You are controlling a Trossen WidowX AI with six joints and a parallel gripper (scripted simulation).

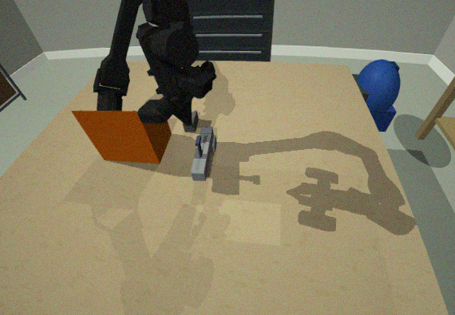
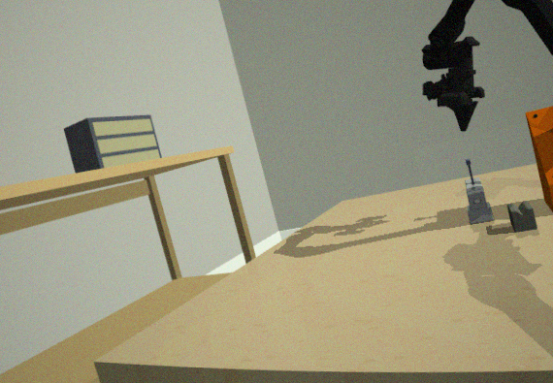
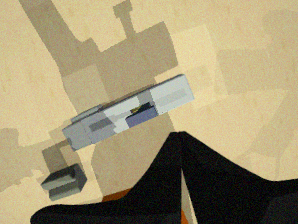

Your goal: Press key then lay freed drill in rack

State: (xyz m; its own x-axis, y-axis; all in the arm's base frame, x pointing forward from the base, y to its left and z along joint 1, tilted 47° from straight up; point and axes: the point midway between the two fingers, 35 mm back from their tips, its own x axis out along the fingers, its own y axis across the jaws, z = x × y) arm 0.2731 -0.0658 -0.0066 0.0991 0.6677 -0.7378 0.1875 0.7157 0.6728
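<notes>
My gripper tip is now 10 cm above the dark blue key and 2 cm to the right of it. From my gripper tip the other things lie so: drill: 15 cm below, 7 cm to the left; rack: 21 cm to the left, 18 cm below, 10 cm behind; long light grey block: 16 cm below, 5 cm to the left.
</notes>
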